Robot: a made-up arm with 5 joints.
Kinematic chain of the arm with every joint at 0, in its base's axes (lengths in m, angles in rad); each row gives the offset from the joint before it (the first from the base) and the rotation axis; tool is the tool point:
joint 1: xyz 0 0 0.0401 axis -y
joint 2: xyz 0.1 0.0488 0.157 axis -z
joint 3: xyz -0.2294 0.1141 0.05 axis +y
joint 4: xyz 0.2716 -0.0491 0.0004 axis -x
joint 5: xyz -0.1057 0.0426 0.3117 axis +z
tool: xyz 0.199 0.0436 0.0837
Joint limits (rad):
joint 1: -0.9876..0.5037
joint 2: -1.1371..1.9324
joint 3: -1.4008..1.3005
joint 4: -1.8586..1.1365
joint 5: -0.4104..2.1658
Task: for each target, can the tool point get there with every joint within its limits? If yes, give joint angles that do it. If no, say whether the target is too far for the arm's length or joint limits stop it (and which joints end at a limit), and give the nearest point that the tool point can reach.
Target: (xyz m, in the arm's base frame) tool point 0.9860 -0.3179 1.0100
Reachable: no: too far | nearest point 0.5270 -0.2111 0.5792 | short by 0.639 m
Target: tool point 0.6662 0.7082 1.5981
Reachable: no: too far | nearest point 0.3282 0.4032 0.8075 | short by 0.912 m
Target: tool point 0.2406 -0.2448 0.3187
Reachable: yes | joints -0.5577 0.8029 0.4764 -1.2143 0.6814
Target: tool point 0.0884 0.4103 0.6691
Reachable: yes | joints -0.1753 0.6724 -0.3744 -0.1964 1.8392
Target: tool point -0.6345 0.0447 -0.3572
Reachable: no: joint limits stop it (at a limit: joint 1, joint 2, joint 3, joint 4) | nearest point -0.4243 0.0579 -0.1773 | short by 0.277 m
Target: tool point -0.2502 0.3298 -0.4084
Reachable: no: joint limits stop it (at a limit: joint 1, joint 3, joint 4) | nearest point -0.2500 0.2825 -0.2222 | short by 0.192 m
